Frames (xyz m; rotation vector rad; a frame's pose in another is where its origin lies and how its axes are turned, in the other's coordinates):
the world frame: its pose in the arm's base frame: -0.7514 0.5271 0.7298 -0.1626 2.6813 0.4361
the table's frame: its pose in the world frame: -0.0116 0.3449 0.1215 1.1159 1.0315 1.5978
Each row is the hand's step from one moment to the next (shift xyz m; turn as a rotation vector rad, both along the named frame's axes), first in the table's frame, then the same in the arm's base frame.
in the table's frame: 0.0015 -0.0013 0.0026 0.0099 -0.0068 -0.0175
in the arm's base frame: -0.0027 0.0018 -0.0002 0.0107 0.0064 0.0172
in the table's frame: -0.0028 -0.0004 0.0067 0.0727 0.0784 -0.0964
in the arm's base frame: -0.0058 -0.0017 -0.0040 0.1293 0.0631 0.0050
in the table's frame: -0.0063 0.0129 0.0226 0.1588 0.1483 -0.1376
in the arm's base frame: -0.0109 -0.0015 -0.0244 0.2103 0.1474 -0.0128
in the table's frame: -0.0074 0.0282 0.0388 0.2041 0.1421 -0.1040
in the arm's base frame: -0.0149 0.0014 -0.0462 0.1832 0.1968 -0.0198
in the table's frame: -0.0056 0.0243 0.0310 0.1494 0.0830 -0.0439
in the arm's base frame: -0.0108 0.0016 -0.0383 0.0958 0.1473 -0.0163
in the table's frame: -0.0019 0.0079 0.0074 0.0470 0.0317 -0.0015
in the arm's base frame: -0.0014 0.0000 -0.0109 0.0236 0.0488 -0.0167
